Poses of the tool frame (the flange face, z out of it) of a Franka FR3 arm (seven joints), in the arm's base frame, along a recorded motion.
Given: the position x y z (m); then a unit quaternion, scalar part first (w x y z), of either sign.
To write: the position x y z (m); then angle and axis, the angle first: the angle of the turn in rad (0 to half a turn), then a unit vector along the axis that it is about. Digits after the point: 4 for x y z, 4 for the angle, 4 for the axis.
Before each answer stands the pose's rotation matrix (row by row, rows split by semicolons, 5 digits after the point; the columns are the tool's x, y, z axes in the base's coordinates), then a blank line. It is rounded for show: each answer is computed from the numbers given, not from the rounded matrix.
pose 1, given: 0.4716 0.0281 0.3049 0.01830 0.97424 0.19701 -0.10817
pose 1, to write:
0.89897 0.38783 -0.20356; 0.37991 -0.92170 -0.07828; -0.21798 -0.00696 -0.97593

0.4716 0.0281 0.3049 3.1050 0.9744 0.1970 -0.1082
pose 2, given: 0.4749 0.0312 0.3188 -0.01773 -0.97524 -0.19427 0.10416
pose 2, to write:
0.90282 0.38261 -0.19627; 0.37523 -0.92389 -0.07505; -0.21005 -0.00589 -0.97767

0.4749 0.0312 0.3188 3.1061 0.9754 0.1943 -0.1042
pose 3, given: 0.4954 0.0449 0.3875 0.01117 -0.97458 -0.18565 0.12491
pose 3, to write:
0.89986 0.35907 -0.24762; 0.36465 -0.93082 -0.02461; -0.23932 -0.06815 -0.96855

0.4954 0.0449 0.3875 3.1193 -0.9746 -0.1857 0.1249
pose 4, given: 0.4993 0.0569 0.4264 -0.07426 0.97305 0.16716 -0.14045
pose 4, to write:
0.90466 0.30445 -0.29815; 0.34617 -0.93309 0.09756; -0.24850 -0.19147 -0.94952

0.4993 0.0569 0.4264 2.9929 -0.9757 -0.1676 0.1408
